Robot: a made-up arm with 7 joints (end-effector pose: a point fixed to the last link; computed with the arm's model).
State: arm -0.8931 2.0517 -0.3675 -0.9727 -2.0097 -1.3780 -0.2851
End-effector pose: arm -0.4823 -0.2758 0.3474 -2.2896 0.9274 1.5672
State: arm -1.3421 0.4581 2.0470 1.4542 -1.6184 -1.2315 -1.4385
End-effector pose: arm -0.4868 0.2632 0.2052 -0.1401 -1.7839 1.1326
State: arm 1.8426 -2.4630 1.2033 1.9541 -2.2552 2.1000 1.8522
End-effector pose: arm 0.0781 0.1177 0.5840 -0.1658 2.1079 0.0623
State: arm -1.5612 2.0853 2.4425 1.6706 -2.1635 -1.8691 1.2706
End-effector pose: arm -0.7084 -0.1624 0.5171 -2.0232 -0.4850 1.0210
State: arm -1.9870 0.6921 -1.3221 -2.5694 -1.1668 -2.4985 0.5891
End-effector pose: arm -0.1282 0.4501 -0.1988 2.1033 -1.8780 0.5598
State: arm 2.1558 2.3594 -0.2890 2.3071 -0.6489 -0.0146 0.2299
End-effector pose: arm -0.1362 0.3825 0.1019 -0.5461 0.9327 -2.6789
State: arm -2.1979 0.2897 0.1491 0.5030 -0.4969 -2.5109 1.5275
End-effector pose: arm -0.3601 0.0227 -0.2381 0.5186 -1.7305 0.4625
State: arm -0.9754 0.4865 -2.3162 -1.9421 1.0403 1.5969 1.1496
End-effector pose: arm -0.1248 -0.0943 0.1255 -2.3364 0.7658 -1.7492
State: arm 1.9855 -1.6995 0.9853 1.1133 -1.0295 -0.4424 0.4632
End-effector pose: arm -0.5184 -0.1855 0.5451 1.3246 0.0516 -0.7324
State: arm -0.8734 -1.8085 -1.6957 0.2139 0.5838 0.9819 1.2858
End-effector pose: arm -0.4057 0.1893 -0.1122 0.7637 -0.3735 1.2910
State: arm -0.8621 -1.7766 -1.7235 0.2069 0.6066 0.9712 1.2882
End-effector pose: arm -0.4104 0.2021 -0.1094 0.8044 -0.4194 1.2620
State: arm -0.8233 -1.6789 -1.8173 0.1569 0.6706 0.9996 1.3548
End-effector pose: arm -0.4379 0.2349 -0.0824 0.8973 -0.5296 1.1050
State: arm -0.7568 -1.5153 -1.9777 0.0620 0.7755 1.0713 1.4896
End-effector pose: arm -0.4891 0.2842 -0.0196 1.0661 -0.6582 0.7928
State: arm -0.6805 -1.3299 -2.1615 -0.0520 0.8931 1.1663 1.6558
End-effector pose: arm -0.5472 0.3273 0.0761 1.2849 -0.7152 0.3967
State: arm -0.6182 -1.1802 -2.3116 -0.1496 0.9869 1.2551 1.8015
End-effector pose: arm -0.5913 0.3432 0.1733 1.4739 -0.6816 0.0530
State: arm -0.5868 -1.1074 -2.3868 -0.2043 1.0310 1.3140 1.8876
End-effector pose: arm -0.6134 0.3406 0.2290 1.5613 -0.6263 -0.1305
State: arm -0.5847 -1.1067 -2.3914 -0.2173 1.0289 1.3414 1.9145
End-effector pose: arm -0.6194 0.3372 0.2361 1.5493 -0.6024 -0.1588
